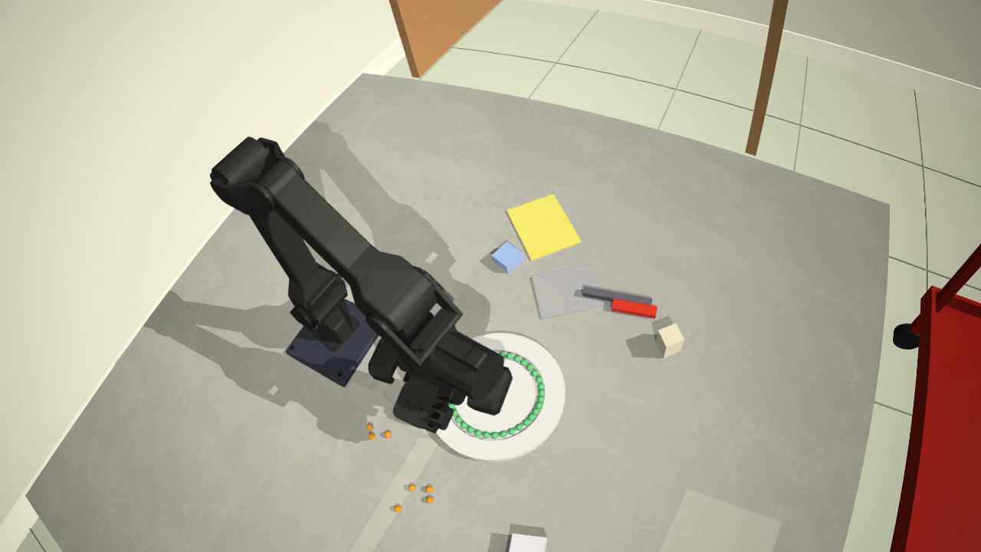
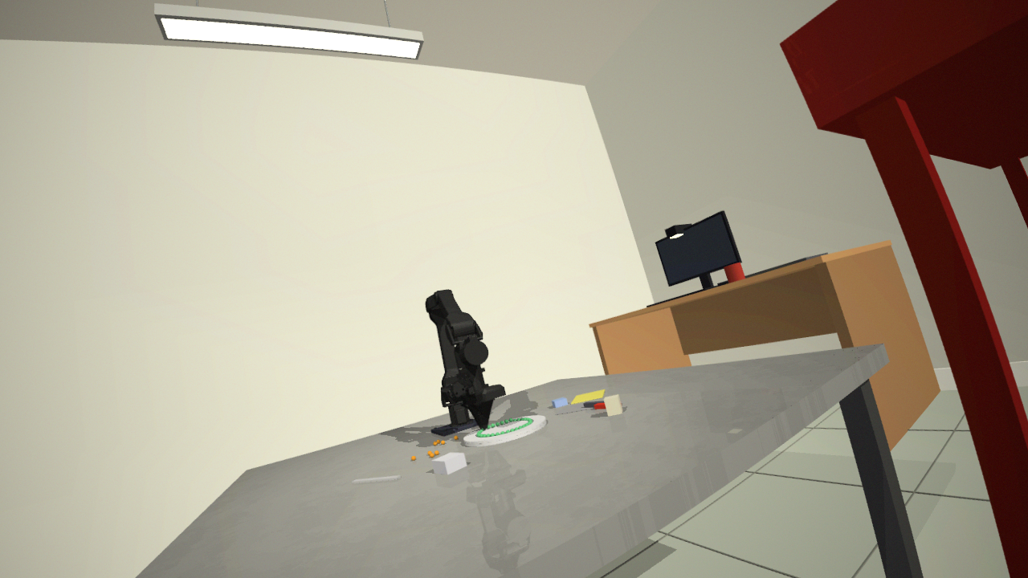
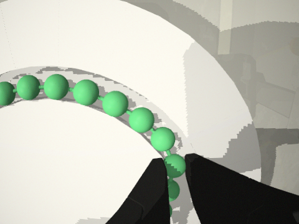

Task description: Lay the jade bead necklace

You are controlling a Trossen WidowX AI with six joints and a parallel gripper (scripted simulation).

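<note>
The inner disc lies 5 cm ahead of my gripper tip, 4 cm to the left of it and 1 cm below it. From my gripper tip the other things lie so: blue cube 9 cm behind, 24 cm to the left, 1 cm below; grey sheet 3 cm ahead, 25 cm to the left, 2 cm below; bead board 5 cm ahead, 4 cm to the left, 1 cm below.
</note>
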